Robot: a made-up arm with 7 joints.
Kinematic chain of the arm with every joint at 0, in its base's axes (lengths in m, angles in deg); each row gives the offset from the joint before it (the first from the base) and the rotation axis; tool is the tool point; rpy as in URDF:
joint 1: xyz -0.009 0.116 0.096 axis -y
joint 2: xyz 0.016 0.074 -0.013 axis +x
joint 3: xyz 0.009 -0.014 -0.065 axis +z
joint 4: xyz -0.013 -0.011 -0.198 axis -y
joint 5: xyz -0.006 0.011 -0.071 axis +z
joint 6: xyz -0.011 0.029 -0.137 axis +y
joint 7: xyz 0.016 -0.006 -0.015 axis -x
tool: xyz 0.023 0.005 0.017 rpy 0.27 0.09 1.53
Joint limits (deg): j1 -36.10..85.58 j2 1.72..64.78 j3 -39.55..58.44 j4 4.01..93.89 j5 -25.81..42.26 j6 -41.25..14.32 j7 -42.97..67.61
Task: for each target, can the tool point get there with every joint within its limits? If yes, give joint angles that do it. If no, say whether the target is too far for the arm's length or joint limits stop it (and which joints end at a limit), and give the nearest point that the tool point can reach.
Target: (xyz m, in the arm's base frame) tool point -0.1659 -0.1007 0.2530
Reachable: no: joint limits stop it (at a limit: joint 1, joint 2, joint 3, joint 4, joint 5, joint 7) | nearest point 0.2323 0.0730 0.2728 | short by 0.435 m
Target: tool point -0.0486 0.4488 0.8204
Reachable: no: too far | nearest point 0.0774 0.4333 0.3259 | short by 0.511 m
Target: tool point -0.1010 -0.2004 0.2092
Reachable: no: joint limits stop it (at a limit: joint 1, joint 2, joint 3, joint 4, joint 5, joint 6, joint 7) | nearest point 0.2449 0.0558 0.2585 | short by 0.433 m
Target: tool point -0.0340 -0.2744 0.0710
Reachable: no: joint limits stop it (at a limit: joint 1, joint 2, joint 3, joint 4, joint 5, joint 7) | nearest point -0.0043 0.0560 -0.2051 | short by 0.432 m
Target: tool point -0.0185 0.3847 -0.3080
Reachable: yes | joints -16.28 18.90 22.21 35.09 24.59 -20.20 16.90
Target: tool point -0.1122 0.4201 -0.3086
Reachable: yes | joints -20.91 23.22 36.45 17.93 23.13 2.44 13.51
